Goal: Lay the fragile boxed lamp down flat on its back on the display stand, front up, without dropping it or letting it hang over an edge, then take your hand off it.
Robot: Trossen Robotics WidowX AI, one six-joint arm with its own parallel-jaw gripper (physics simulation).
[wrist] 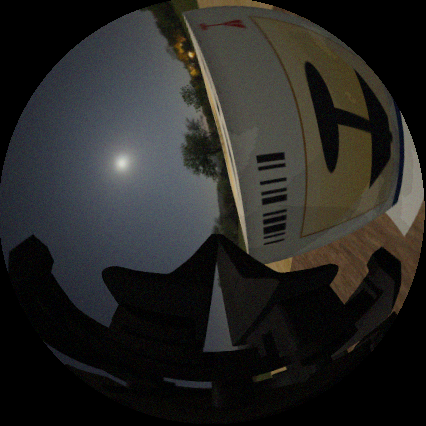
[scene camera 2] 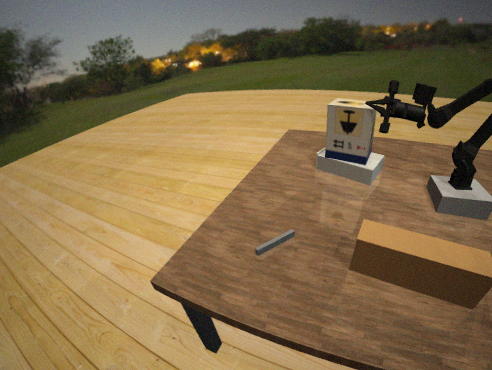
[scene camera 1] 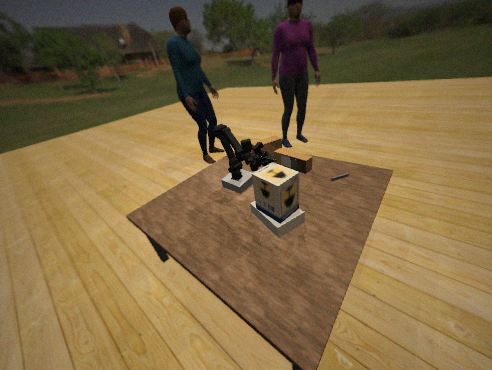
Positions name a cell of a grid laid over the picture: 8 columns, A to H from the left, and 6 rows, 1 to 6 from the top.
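Note:
A stand (scene camera 1: E4) is there for me to see. I can see my own gripper (scene camera 2: F2) as well, and the wrist view has the same gripper (wrist: E4).

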